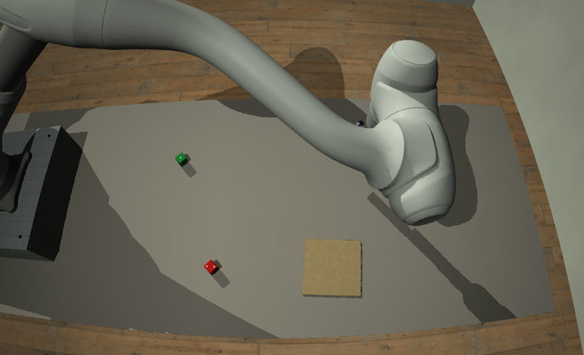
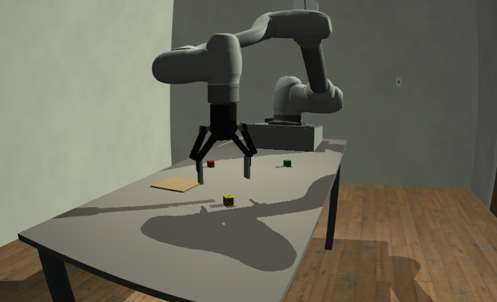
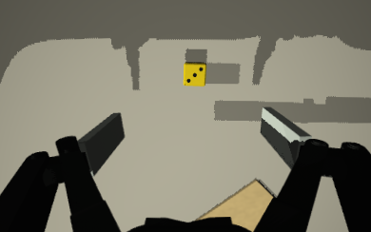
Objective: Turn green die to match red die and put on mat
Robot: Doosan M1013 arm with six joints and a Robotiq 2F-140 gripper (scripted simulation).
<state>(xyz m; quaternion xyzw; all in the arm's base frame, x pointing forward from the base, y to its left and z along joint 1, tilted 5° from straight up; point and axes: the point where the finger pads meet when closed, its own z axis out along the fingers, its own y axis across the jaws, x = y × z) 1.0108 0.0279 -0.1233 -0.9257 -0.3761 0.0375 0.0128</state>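
The yellow die lies 60 mm below my hand, 30 mm to the left of it and 30 mm ahead of it. From my hand the other things lie so: tan mat: 220 mm to the right, 100 mm behind, 70 mm below; then red die: 390 mm behind, 220 mm to the right, 60 mm below; then green die: 490 mm behind, 80 mm to the left, 60 mm below.
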